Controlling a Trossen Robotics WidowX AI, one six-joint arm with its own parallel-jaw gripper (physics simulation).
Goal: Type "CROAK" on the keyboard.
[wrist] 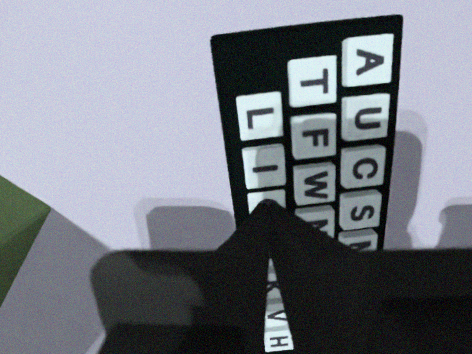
Observation:
I see my gripper (pixel 267 213) and a black keyboard (pixel 249 62).

